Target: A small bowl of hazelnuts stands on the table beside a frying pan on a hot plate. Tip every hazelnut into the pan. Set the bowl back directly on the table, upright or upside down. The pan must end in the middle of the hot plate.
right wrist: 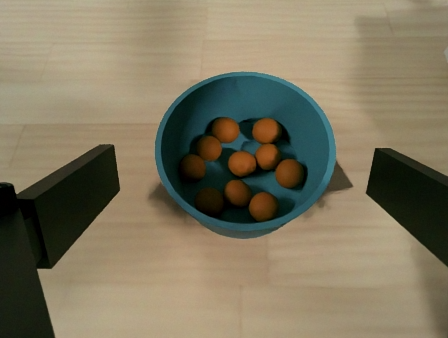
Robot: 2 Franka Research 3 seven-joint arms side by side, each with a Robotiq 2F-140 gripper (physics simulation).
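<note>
A round blue bowl (245, 231) stands upright on the wooden table (150, 295), near the middle of the right wrist view. Several round orange-brown hazelnuts (242, 164) lie spread over its bottom. My right gripper (243, 169) is open, with one finger on each side of the bowl and a gap between each finger and the wall. Neither finger touches the bowl. My left gripper, the frying pan and the hot plate do not show in this view.
A small piece of a pale object (446, 54) shows at the right edge of the view. Soft shadows fall on the table at the upper right and beside the bowl.
</note>
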